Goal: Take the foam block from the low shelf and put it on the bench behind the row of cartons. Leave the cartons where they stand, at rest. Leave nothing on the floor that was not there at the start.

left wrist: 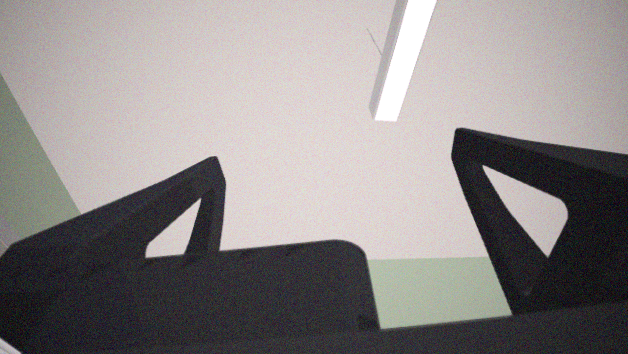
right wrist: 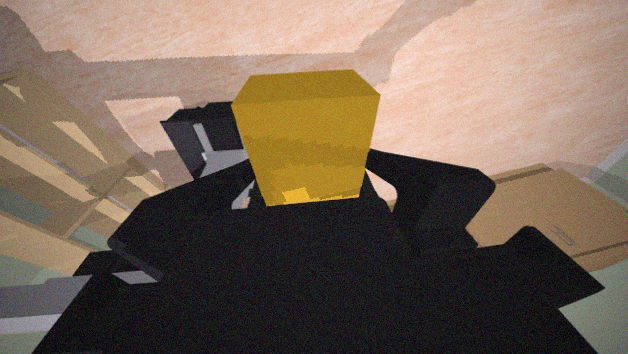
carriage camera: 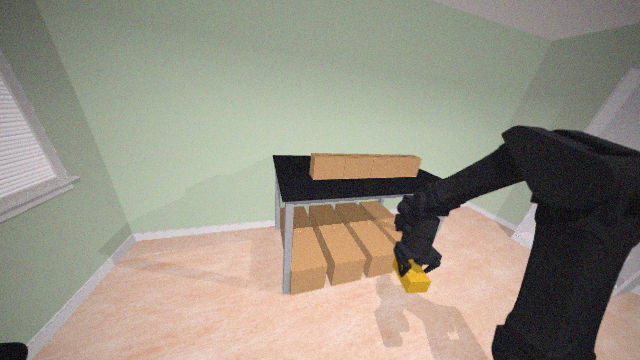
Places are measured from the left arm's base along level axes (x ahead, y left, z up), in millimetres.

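Pixels of known places: left gripper, fingertip midpoint: [left wrist: 336, 155]; right gripper, fingertip midpoint: [right wrist: 308, 156] [carriage camera: 410, 275].
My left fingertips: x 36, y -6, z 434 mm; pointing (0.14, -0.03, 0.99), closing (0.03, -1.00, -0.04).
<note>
Ahead of a thing's pixels: the offset from my left fingertips to its top centre. "spot": to the spot under its first point. Level surfaces: height alone.
The yellow foam block @(dx +242, dy -687, dz -433 mm) [carriage camera: 416, 282] [right wrist: 306, 130] is between the fingers of my right gripper [carriage camera: 416, 270] [right wrist: 308, 156], which is shut on it. In the carriage view they appear in front of the right part of the bench @(dz -559 mm) [carriage camera: 300, 189], lower in the picture than its black top. The row of tan cartons @(dx +1280, dy -763, dz -379 mm) [carriage camera: 365, 166] stands on the bench; the surface behind it is mostly hidden. My left gripper [left wrist: 336, 155] is open and empty, pointing toward the ceiling. The low shelf cannot be made out for certain.
Several long tan boxes [carriage camera: 306, 245] lie side by side under the bench, behind its grey front leg @(spot: dx +853, dy -270, dz -1003 mm) [carriage camera: 288, 250]. My right arm [carriage camera: 570, 220] covers the bench's right end. In the right wrist view, tan boards or boxes [right wrist: 40, 245] show at left and a brown panel [right wrist: 545, 210] at right.
</note>
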